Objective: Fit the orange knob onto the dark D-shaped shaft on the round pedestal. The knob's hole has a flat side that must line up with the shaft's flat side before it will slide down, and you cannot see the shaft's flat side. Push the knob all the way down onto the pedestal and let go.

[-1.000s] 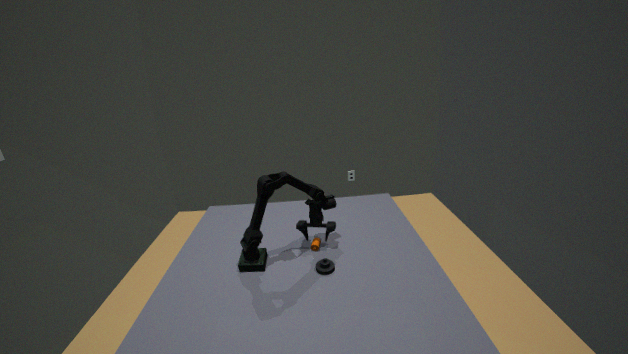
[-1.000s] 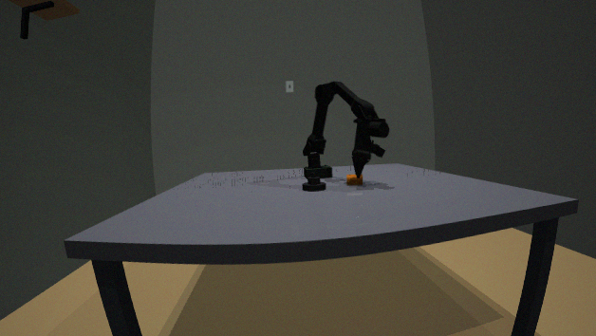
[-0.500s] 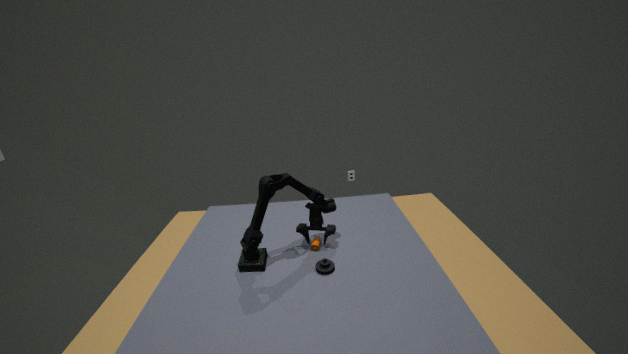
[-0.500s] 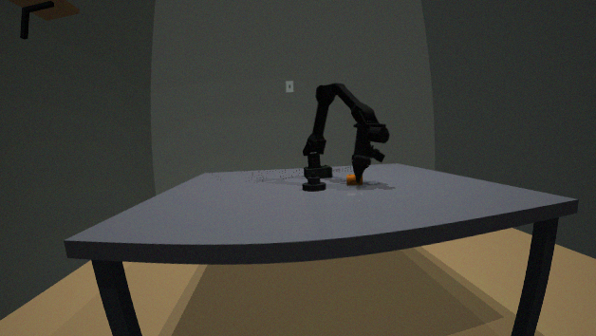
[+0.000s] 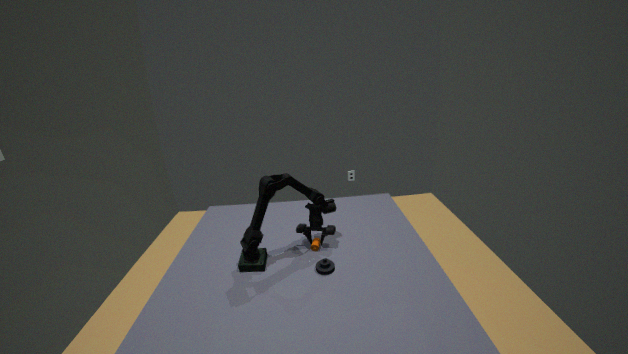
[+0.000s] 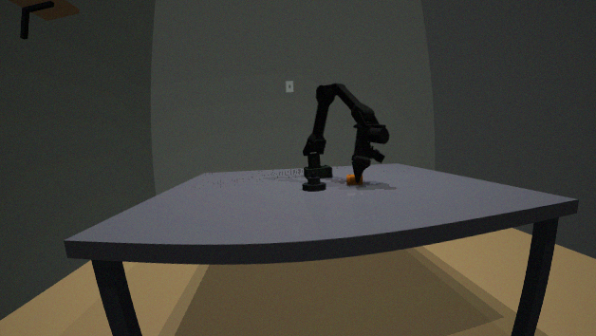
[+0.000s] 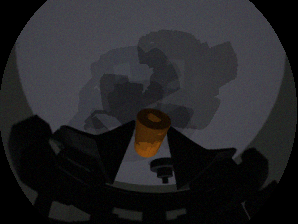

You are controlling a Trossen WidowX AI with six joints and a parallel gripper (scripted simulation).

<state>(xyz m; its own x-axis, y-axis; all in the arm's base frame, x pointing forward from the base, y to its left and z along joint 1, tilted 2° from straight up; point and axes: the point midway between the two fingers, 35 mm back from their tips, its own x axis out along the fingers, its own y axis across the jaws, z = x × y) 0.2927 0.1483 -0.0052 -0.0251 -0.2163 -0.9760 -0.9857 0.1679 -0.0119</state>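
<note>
My gripper tip is 10 mm to the left of the orange knob and 10 mm below it. The rest, counted from my gripper tip: dark round pedestal: 170 mm to the right, 40 mm ahead, 20 mm above.
</note>
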